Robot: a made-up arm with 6 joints. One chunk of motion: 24 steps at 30 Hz.
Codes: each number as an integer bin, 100 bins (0 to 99) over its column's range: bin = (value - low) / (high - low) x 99, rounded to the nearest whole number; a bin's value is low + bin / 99 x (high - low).
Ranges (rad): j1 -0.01..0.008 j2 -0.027..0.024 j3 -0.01..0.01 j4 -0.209..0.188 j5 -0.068..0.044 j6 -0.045..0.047
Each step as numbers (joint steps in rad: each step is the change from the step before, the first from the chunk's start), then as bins.
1 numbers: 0.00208 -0.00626 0.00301 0.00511 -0.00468 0.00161
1 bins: 66 40 64 53 56 50
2 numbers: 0.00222 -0.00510 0.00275 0.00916 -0.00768 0.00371
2 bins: 67 43 63 54 53 52
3 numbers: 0.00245 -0.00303 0.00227 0.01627 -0.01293 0.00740
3 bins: 68 47 61 56 49 56
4 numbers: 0.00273 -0.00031 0.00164 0.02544 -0.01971 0.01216
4 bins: 70 52 58 58 43 62
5 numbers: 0.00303 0.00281 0.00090 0.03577 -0.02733 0.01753
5 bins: 72 58 54 61 36 67
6 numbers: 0.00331 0.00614 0.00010 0.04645 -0.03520 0.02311
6 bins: 73 64 50 64 29 73
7 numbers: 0.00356 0.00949 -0.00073 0.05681 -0.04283 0.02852
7 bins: 75 71 46 66 22 79
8 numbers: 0.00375 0.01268 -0.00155 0.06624 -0.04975 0.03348
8 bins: 76 77 42 69 16 84
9 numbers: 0.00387 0.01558 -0.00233 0.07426 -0.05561 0.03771
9 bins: 76 83 38 71 11 89
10 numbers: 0.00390 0.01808 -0.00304 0.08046 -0.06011 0.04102
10 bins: 76 88 34 72 7 93
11 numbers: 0.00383 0.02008 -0.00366 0.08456 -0.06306 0.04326
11 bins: 76 91 31 73 4 95
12 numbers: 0.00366 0.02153 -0.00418 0.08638 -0.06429 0.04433
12 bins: 75 94 29 74 3 96
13 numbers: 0.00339 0.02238 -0.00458 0.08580 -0.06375 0.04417
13 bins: 74 96 27 74 4 96
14 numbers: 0.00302 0.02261 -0.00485 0.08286 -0.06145 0.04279
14 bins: 72 96 25 73 6 94
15 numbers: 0.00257 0.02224 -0.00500 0.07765 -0.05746 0.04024
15 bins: 69 96 25 71 9 92
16 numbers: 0.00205 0.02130 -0.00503 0.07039 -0.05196 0.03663
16 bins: 66 94 25 70 14 88
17 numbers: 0.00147 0.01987 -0.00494 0.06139 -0.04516 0.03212
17 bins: 63 91 25 67 20 83
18 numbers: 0.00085 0.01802 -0.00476 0.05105 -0.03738 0.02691
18 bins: 60 87 26 65 27 77
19 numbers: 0.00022 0.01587 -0.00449 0.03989 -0.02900 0.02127
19 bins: 56 83 27 62 34 71
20 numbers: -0.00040 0.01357 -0.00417 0.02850 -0.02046 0.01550
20 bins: 53 79 29 59 42 65
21 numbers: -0.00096 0.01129 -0.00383 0.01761 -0.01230 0.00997
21 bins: 50 74 31 57 49 59
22 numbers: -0.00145 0.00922 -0.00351 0.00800 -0.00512 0.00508
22 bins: 47 70 32 54 56 54
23 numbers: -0.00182 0.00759 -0.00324 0.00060 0.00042 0.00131
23 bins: 45 67 33 52 60 50
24 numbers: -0.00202 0.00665 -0.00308 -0.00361 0.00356 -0.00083
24 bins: 44 65 34 51 63 48
